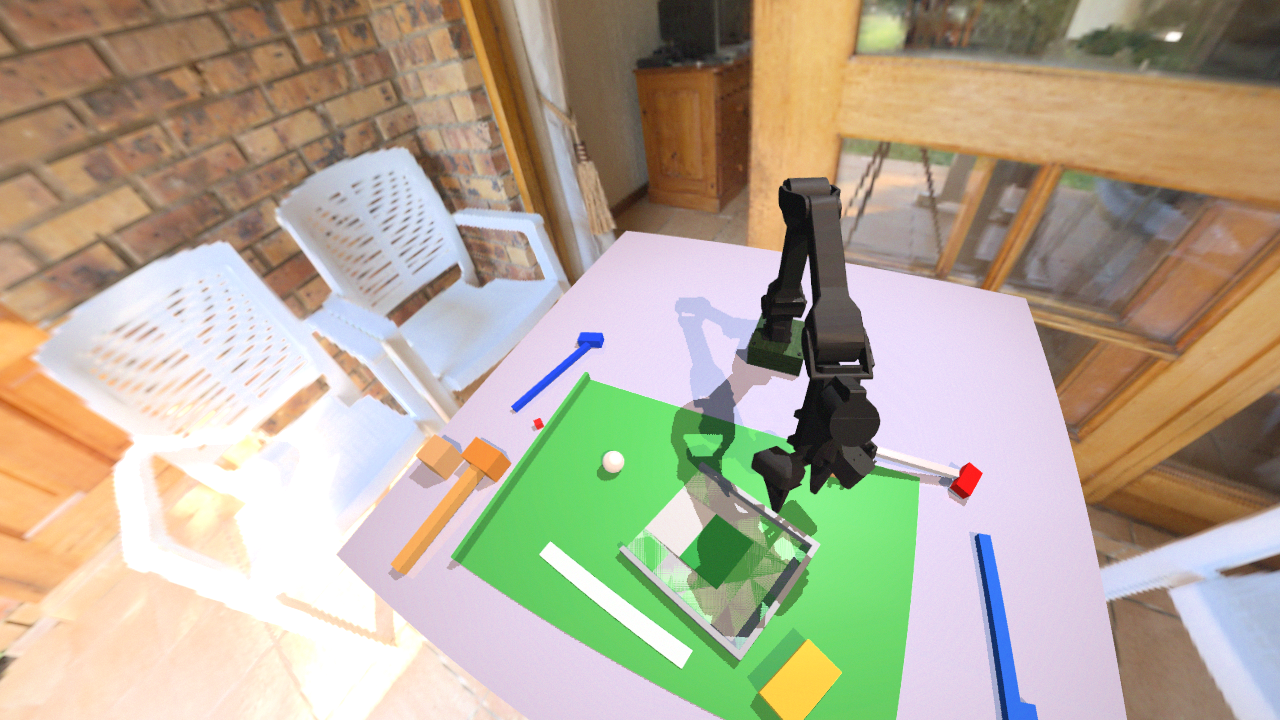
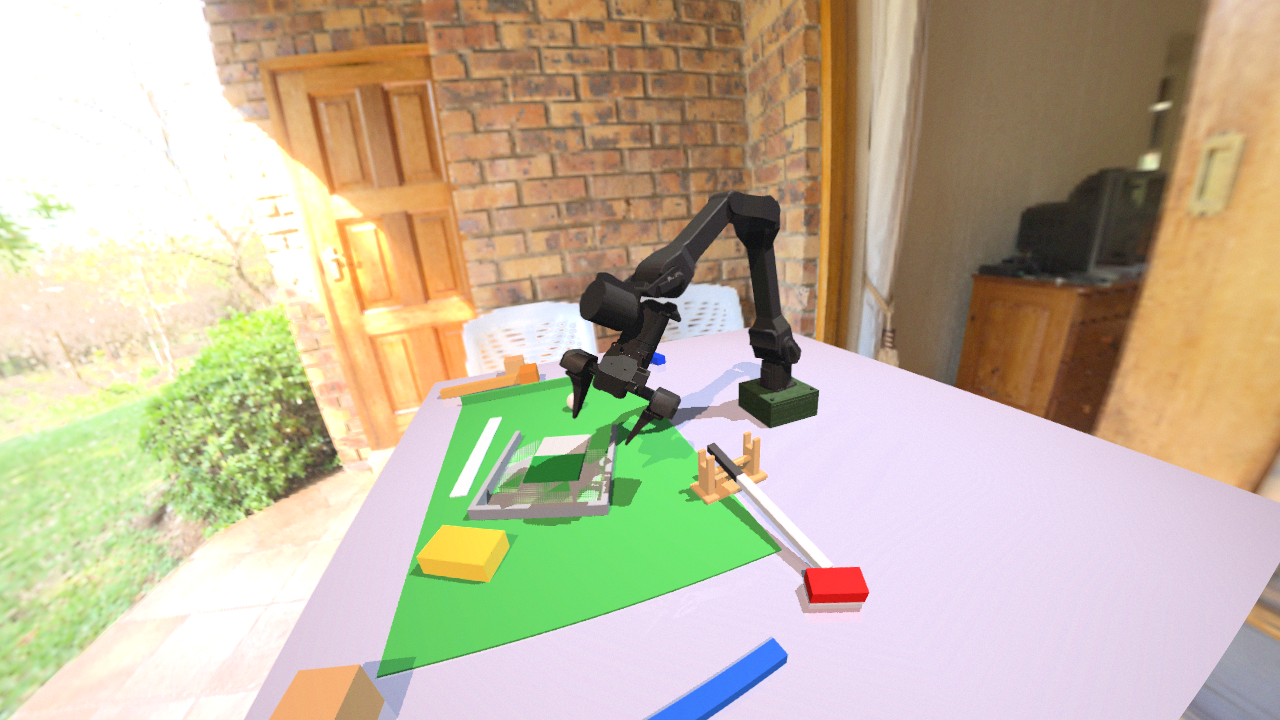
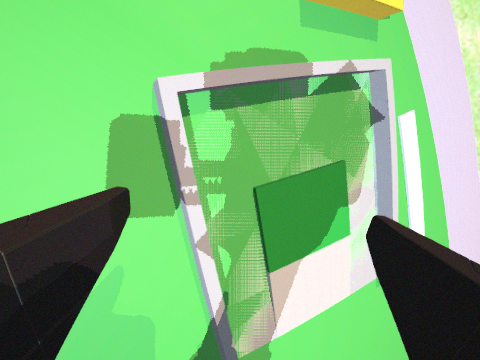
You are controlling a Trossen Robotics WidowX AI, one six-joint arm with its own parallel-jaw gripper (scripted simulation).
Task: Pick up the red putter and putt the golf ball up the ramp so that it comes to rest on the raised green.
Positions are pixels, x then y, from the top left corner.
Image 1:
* my gripper: 794, 501
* orange mallet: 484, 459
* white bar: 658, 638
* blue putter: 586, 340
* ramp: 711, 538
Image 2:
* my gripper: 599, 431
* yellow block: 468, 553
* orange mallet: 528, 374
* white bar: 464, 483
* wooden hurdle: 714, 484
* ramp: 560, 458
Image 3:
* my gripper: 252, 213
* white bar: 409, 141
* ramp: 178, 127
